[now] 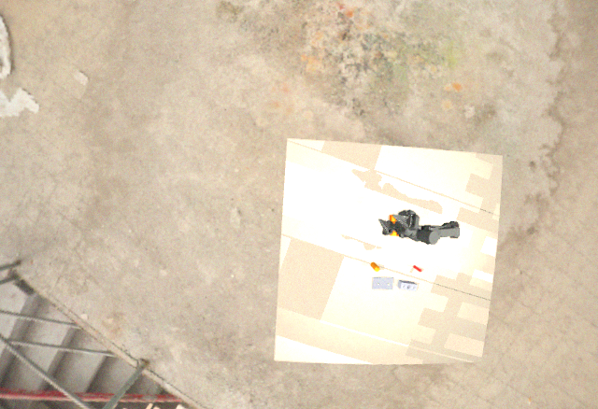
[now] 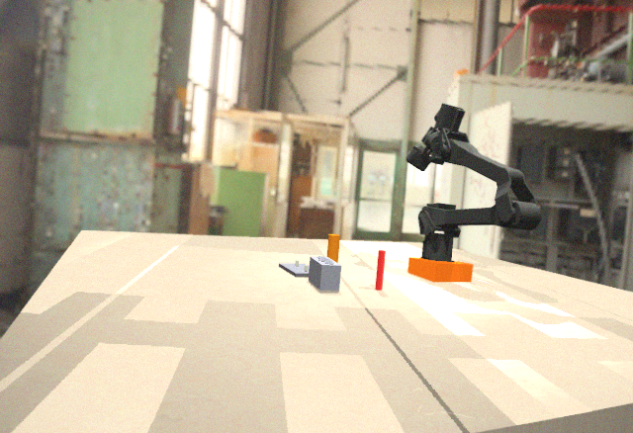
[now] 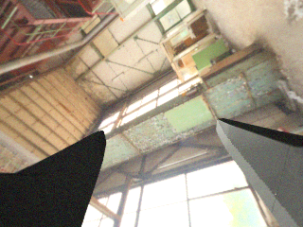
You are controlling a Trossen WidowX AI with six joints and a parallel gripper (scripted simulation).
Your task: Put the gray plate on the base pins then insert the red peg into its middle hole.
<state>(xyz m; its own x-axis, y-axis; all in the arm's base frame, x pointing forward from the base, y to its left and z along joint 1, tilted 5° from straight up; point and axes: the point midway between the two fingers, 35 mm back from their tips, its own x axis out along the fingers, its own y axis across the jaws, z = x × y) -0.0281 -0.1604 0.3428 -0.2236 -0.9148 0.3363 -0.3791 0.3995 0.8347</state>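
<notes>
Now: gripper tip 36 cm short of the gray plate, 36 cm to the right of it and 34 cm above it. Also, from my gripper tip: orange cylinder: 29 cm ahead, 14 cm to the left, 34 cm below; red peg: 25 cm ahead, 39 cm to the left, 34 cm below.
</notes>
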